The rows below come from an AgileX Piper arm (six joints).
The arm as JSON. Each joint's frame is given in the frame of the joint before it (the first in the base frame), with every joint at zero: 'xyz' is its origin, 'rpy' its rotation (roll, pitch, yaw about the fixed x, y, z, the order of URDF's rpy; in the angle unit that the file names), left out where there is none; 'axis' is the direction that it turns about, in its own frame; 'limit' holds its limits. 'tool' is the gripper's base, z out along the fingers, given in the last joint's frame.
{
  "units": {
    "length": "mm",
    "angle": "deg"
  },
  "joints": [
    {
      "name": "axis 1",
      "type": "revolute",
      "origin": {
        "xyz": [
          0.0,
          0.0,
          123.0
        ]
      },
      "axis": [
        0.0,
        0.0,
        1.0
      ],
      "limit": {
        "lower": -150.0,
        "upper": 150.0
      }
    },
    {
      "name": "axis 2",
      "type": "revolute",
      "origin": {
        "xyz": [
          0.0,
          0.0,
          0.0
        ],
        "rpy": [
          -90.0,
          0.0,
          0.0
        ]
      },
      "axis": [
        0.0,
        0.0,
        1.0
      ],
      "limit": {
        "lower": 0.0,
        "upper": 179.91
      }
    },
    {
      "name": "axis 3",
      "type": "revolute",
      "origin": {
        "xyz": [
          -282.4,
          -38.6,
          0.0
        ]
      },
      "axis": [
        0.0,
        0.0,
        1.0
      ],
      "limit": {
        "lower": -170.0,
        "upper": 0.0
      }
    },
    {
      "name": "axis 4",
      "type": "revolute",
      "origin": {
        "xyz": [
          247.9,
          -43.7,
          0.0
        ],
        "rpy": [
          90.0,
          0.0,
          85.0
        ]
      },
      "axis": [
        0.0,
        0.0,
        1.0
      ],
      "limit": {
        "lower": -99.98,
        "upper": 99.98
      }
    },
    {
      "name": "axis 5",
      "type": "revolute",
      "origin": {
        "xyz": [
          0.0,
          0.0,
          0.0
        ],
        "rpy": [
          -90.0,
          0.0,
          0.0
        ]
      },
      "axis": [
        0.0,
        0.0,
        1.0
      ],
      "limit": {
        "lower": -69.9,
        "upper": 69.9
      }
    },
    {
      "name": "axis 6",
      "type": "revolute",
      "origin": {
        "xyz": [
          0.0,
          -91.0,
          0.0
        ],
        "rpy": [
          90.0,
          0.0,
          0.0
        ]
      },
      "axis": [
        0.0,
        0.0,
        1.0
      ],
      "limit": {
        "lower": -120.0,
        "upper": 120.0
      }
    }
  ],
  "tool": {
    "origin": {
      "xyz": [
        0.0,
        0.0,
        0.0
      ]
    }
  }
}
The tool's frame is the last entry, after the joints.
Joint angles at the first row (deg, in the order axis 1, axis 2, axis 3, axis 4, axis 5, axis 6):
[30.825, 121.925, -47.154, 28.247, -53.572, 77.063]
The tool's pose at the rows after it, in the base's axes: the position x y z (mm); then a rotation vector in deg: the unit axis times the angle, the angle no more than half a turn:
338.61 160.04 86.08 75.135 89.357 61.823
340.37 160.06 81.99 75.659 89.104 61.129
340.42 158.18 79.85 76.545 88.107 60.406
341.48 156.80 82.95 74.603 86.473 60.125
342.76 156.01 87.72 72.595 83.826 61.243
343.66 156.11 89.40 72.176 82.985 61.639
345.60 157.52 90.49 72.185 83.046 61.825
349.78 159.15 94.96 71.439 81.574 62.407
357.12 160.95 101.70 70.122 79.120 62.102
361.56 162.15 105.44 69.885 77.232 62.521
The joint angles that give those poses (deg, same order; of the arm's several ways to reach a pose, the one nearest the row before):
[30.768, 122.500, -48.302, 29.164, -53.629, 76.088]
[30.768, 123.415, -48.875, 29.908, -53.743, 75.859]
[30.768, 123.816, -48.872, 31.168, -54.260, 75.745]
[30.768, 123.817, -48.874, 31.799, -56.436, 74.313]
[30.767, 123.817, -48.873, 31.740, -59.588, 74.142]
[30.768, 123.816, -49.045, 31.800, -60.333, 74.141]
[30.769, 123.816, -49.619, 31.801, -59.817, 73.968]
[30.767, 123.816, -50.706, 32.199, -60.447, 73.396]
[30.768, 123.990, -52.714, 33.748, -61.422, 71.276]
[30.769, 124.218, -53.972, 34.550, -62.167, 70.875]

